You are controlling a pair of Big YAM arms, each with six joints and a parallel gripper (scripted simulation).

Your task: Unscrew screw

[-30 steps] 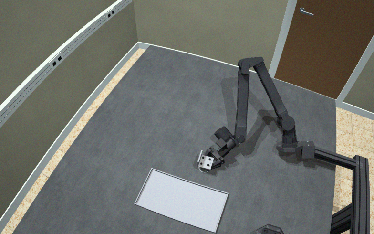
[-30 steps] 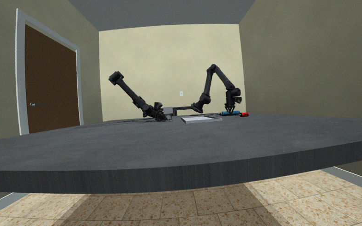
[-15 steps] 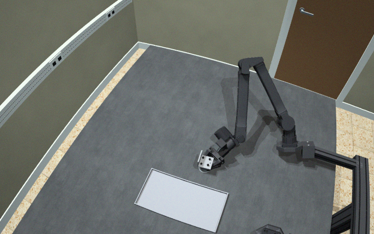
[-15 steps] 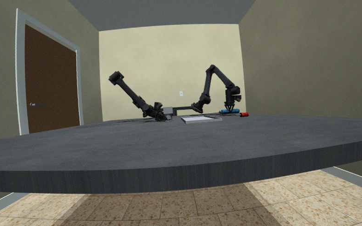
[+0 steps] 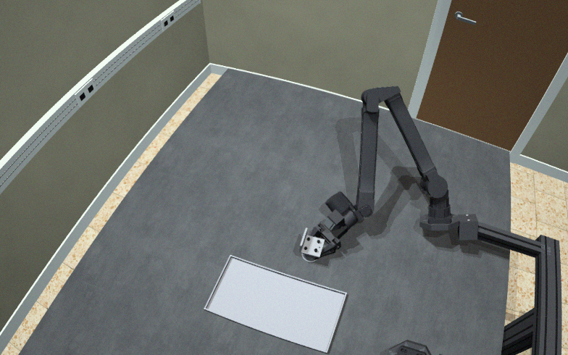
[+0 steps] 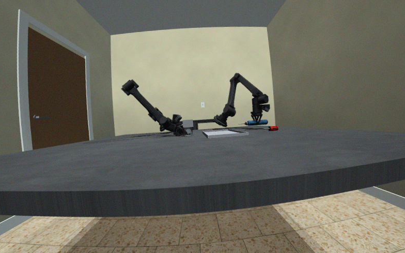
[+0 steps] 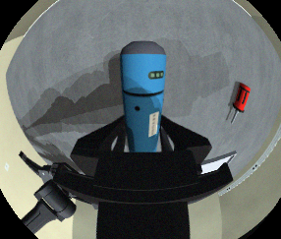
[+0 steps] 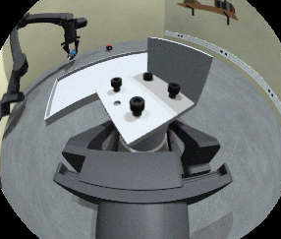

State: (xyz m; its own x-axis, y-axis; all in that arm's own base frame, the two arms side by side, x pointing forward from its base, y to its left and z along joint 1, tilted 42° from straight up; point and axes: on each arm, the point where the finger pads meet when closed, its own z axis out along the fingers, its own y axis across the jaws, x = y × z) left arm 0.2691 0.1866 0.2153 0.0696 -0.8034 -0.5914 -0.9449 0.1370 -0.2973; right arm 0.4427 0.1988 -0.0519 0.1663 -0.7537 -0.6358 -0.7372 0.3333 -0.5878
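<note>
My right hand is 5 cm below the grey bracket. Round my right hand: flat white tray: 22 cm to the left, 4 cm ahead, 2 cm below; red-handled screwdriver: 55 cm to the left, 10 cm ahead, 1 cm below.
</note>
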